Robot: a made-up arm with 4 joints.
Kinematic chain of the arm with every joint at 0, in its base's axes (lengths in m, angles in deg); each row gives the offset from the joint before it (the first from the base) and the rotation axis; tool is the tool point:
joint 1: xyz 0 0 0.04 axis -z
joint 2: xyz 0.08 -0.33 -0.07 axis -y
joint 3: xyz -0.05 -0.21 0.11 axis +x
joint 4: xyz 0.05 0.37 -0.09 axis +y
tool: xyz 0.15 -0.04 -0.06
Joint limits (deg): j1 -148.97..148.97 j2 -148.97..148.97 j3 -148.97..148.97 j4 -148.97..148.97
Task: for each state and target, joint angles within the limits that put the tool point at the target. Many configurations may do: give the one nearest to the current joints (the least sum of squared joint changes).
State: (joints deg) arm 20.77 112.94 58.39 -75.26
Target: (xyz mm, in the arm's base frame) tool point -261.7 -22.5 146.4
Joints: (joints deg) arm 56.74 81.77 24.24 -47.75
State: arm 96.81 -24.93 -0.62 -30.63
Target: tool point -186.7 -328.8 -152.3
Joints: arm 69.46 0.39 -27.91 -22.03
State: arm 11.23 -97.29 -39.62 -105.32
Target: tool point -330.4 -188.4 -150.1
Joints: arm 48.26 -80.36 -67.10 -77.22
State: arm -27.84 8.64 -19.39 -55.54
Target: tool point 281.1 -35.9 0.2
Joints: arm -43.56 4.36 -21.51 -73.13
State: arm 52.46 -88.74 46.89 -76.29
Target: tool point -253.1 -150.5 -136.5
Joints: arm 104.10 -91.70 -2.43 -72.34
